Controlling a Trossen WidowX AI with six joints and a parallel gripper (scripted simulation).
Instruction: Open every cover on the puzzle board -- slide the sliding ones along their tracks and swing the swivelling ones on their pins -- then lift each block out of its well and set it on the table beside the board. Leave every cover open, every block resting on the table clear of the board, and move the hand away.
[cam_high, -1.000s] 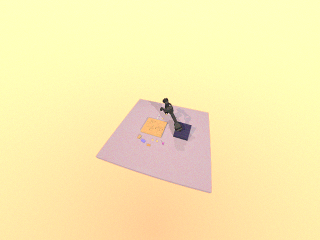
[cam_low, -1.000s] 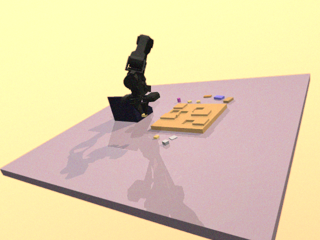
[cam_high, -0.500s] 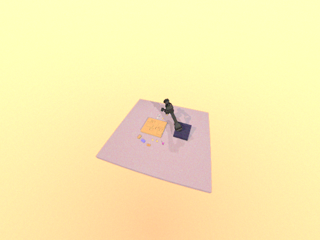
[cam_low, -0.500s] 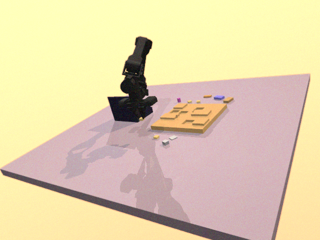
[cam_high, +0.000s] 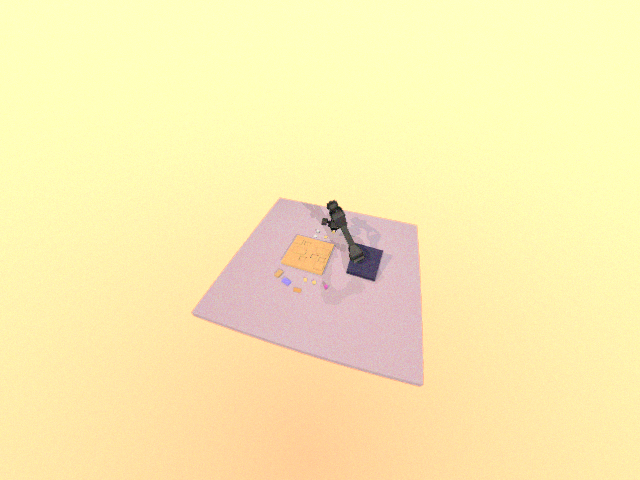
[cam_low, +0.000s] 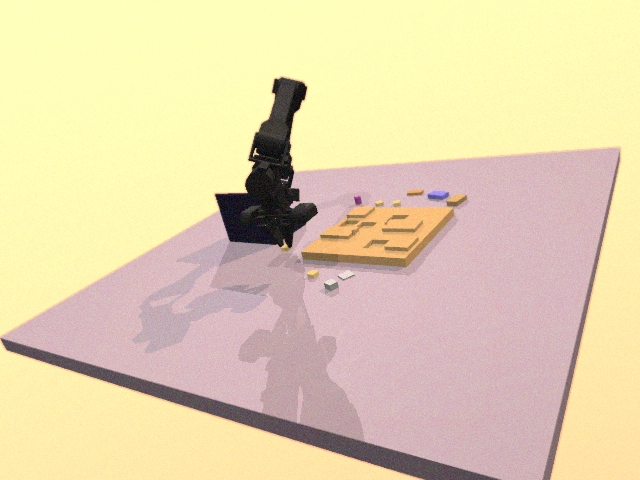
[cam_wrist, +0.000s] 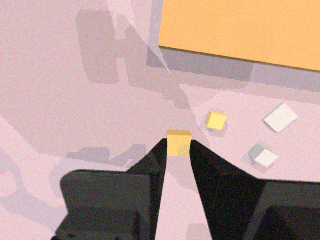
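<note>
Right now my gripper tip is 140 mm short of the grey cube, 70 mm above it and 40 mm to the left of it. The rest, counted from my gripper tip: magenta block (460 mm to the left, 70 mm behind, 60 mm below); blue block (500 mm to the left, 180 mm ahead, 70 mm below).
</note>
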